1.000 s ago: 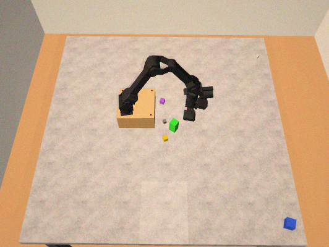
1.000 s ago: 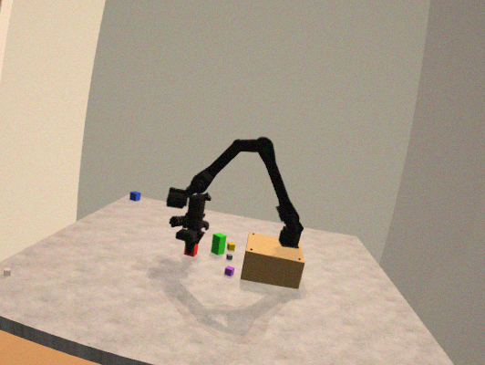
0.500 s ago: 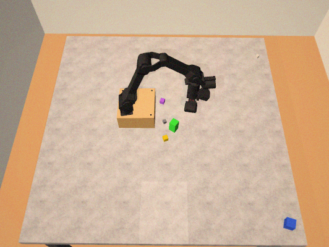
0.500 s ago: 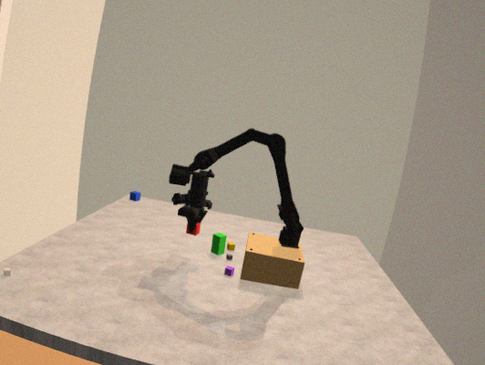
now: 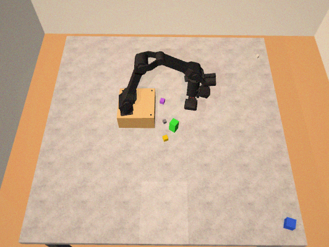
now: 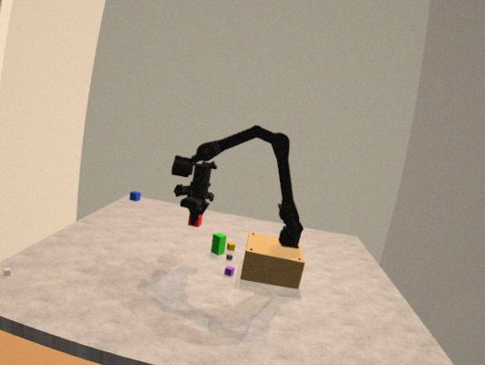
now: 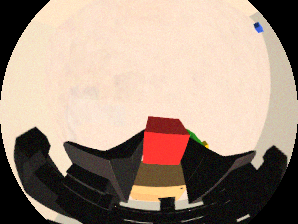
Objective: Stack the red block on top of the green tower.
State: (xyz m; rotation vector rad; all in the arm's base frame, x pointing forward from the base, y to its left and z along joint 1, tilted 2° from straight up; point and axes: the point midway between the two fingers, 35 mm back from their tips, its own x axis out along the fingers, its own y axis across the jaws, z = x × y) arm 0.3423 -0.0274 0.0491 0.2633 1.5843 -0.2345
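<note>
My gripper tip is 14 cm past the grey block, 12 cm above it and 2 cm to the left of it. Round my gripper tip: red block (1 cm above); purple block (13 cm behind, 12 cm to the left, 11 cm below); yellow block (16 cm behind, 12 cm to the right, 11 cm below).
</note>
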